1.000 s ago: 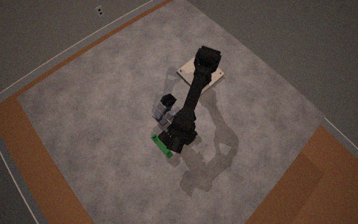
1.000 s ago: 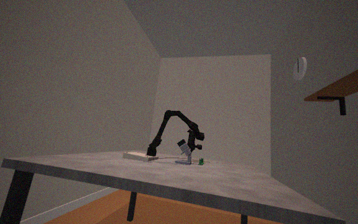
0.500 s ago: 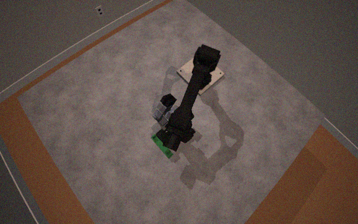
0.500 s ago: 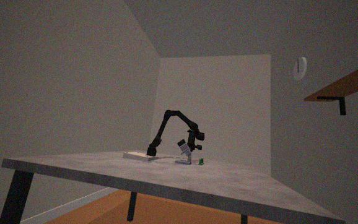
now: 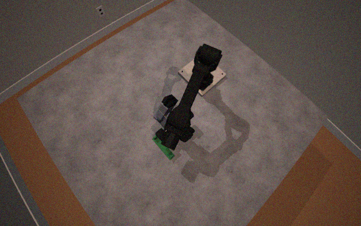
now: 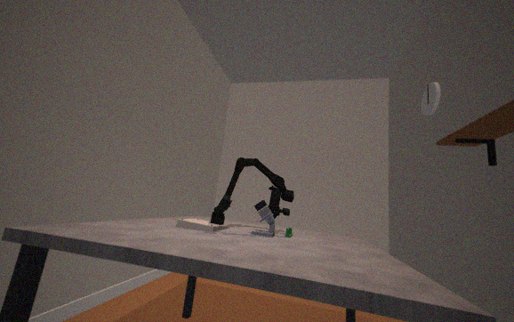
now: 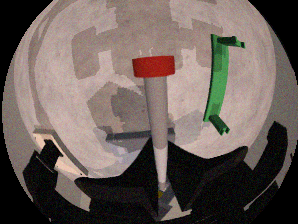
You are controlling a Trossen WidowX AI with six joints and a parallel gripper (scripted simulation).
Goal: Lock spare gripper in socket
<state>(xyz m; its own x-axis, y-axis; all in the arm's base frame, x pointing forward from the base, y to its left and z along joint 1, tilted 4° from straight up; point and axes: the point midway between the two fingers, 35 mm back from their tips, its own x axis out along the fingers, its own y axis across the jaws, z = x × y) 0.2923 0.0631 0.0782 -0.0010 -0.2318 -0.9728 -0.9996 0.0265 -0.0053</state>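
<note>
The grey mount lies 10 mm behind my gripper tip and 70 mm to the right of it. The rest, counted from my gripper tip: spare gripper 30 mm behind, 70 mm to the right, 70 mm above; green holder 100 mm ahead, 40 mm to the left, 30 mm below.
</note>
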